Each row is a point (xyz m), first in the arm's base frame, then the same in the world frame.
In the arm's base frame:
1: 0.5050 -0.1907 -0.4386
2: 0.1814 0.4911 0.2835
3: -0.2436 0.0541 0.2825
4: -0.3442 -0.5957 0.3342
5: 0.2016 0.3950 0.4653
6: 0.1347 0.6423 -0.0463
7: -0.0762 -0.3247 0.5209
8: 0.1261 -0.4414 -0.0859
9: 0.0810 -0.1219 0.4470
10: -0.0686 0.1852 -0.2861
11: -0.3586 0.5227 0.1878
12: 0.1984 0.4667 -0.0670
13: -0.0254 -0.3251 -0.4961
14: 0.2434 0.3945 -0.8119
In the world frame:
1: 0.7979 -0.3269 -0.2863
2: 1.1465 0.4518 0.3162
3: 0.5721 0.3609 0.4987
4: 0.1432 -0.0921 0.7130
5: 1.1616 0.3736 0.5069
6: 1.0983 0.5814 -0.0224
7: 0.5579 -0.0278 0.7764
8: 0.4686 -0.2774 0.1827
9: 0.7716 0.0344 0.6289
10: 0.6129 0.3270 -0.1082
11: 0.7198 0.7975 0.3275
12: 1.0423 0.4021 -0.0160
13: 0.2962 -0.1168 -0.2036
14: 0.8160 0.2750 -0.7194

